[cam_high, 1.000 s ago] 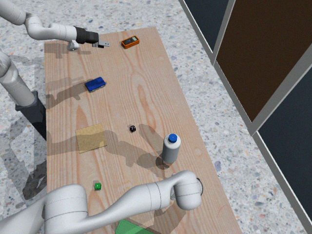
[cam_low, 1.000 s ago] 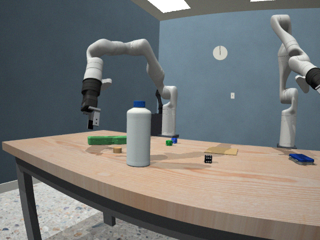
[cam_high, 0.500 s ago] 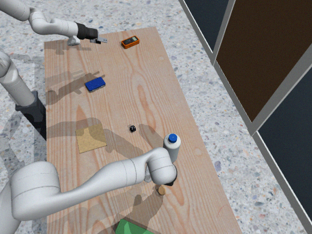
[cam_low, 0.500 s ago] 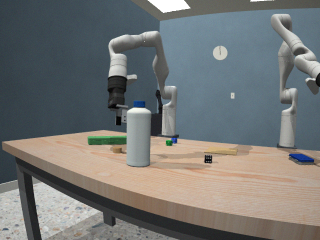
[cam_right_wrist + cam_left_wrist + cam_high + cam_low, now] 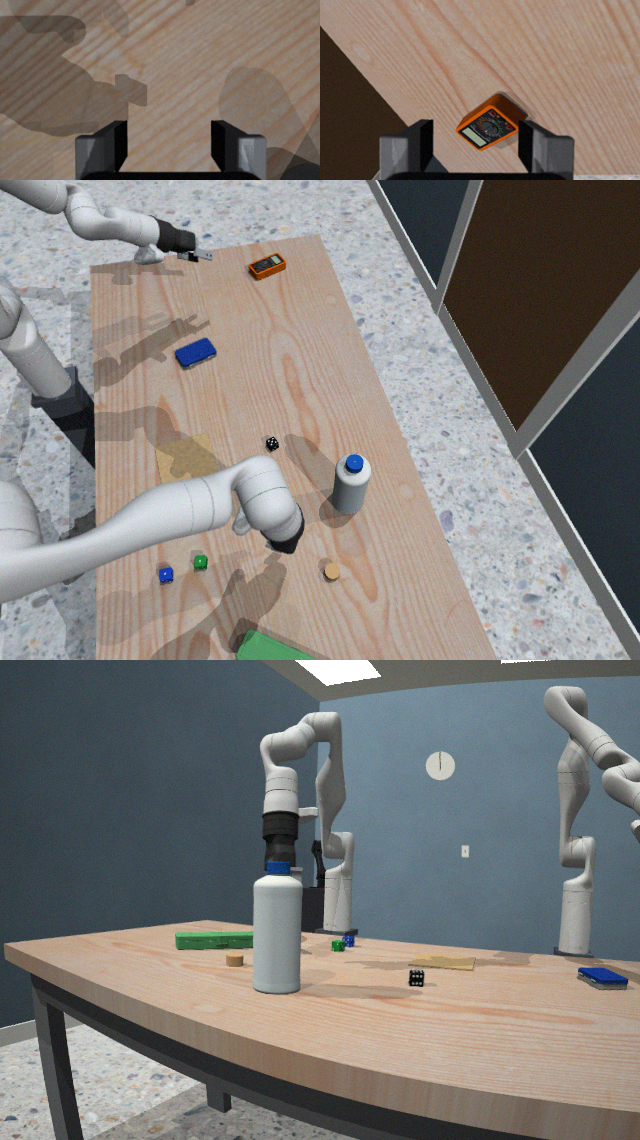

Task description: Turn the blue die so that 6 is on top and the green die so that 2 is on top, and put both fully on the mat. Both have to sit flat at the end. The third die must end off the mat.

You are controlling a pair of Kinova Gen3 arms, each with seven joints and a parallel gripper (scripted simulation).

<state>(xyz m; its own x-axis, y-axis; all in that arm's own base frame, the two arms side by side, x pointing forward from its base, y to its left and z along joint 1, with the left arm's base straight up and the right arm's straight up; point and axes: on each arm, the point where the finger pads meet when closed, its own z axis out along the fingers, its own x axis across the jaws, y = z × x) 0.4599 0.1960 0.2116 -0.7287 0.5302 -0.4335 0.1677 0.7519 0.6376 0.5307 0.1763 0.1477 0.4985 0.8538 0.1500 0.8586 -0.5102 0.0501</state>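
Note:
Right now my right hand is 260 mm past the blue die, 10 mm to the right of it and 140 mm above it. The rest, counted from my right hand: white bottle 180 mm ahead, 100 mm to the left, 50 mm below; green die 180 mm behind, 20 mm to the left, 140 mm below; wooden disc 100 mm ahead, 60 mm to the right, 140 mm below.

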